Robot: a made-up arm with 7 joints.
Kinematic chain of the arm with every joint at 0, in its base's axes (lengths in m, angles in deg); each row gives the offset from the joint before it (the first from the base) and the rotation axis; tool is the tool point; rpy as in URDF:
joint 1: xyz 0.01 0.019 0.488 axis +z
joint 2: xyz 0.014 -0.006 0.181 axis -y
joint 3: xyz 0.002 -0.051 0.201 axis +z
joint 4: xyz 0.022 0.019 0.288 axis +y
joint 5: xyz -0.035 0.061 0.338 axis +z
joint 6: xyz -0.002 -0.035 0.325 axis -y
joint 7: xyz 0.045 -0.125 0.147 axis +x
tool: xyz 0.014 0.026 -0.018 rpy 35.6 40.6 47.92
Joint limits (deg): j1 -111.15..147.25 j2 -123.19..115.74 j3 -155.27..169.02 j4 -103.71..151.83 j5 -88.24..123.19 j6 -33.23..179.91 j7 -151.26..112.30
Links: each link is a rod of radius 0.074 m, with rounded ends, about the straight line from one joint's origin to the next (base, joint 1, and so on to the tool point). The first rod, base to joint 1, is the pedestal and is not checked.
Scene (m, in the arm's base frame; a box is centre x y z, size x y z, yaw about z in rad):
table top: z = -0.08
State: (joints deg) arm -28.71 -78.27 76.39 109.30 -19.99 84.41 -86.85
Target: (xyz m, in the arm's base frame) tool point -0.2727 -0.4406 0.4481
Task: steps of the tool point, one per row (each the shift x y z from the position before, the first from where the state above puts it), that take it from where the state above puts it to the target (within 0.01 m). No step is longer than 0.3 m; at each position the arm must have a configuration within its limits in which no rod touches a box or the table.
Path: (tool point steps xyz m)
1: 0.0000 -0.2385 -0.1071
2: -0.0795 -0.2662 -0.0749
3: -0.1757 -0.2403 -0.0304
4: -0.2554 -0.1563 0.0144
5: -0.2856 -0.0305 0.0487
6: -0.2496 0.1013 0.0653

